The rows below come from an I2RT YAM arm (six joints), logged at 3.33 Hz.
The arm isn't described. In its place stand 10 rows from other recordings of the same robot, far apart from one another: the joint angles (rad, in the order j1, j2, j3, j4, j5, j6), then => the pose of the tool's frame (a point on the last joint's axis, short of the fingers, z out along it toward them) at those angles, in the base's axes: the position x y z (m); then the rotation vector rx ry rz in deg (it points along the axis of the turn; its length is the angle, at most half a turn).
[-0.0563 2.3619 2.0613 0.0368 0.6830 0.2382] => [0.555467 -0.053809 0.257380 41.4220 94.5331 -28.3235]
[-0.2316 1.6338 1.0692 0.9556 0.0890 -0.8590] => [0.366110 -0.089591 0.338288 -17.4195 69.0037 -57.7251]
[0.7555 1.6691 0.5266 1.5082 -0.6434 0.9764] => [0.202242 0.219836 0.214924 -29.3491 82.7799 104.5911]
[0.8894 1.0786 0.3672 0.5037 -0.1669 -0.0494] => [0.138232 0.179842 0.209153 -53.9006 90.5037 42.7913]
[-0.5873 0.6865 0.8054 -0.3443 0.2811 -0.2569] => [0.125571 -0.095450 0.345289 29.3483 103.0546 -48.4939]
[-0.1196 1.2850 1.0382 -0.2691 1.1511 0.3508] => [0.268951 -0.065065 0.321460 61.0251 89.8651 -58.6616]
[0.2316 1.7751 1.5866 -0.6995 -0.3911 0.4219] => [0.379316 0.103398 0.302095 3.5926 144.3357 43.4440]
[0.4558 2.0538 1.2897 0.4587 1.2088 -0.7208] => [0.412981 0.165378 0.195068 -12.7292 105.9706 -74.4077]
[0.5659 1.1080 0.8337 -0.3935 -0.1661 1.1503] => [0.199345 0.133597 0.273557 35.2930 137.1552 59.6186]
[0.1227 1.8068 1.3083 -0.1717 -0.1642 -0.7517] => [0.407312 0.056093 0.237965 -58.7908 113.7703 -9.1228]
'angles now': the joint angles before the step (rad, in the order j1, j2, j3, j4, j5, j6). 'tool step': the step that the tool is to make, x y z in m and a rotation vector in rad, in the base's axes. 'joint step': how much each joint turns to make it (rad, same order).
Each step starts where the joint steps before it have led.
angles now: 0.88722, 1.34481, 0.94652, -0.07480, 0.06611, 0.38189
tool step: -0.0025, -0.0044, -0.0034, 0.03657, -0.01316, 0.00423
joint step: -0.00436, -0.02260, -0.04489, 0.05847, -0.01341, 0.00789
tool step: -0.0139, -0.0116, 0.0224, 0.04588, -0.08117, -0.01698
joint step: 0.01745, -0.09628, -0.01270, 0.00452, 0.04493, -0.01859
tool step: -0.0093, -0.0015, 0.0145, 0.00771, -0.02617, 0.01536
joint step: 0.02468, -0.03559, 0.02562, -0.03784, 0.01408, -0.01207
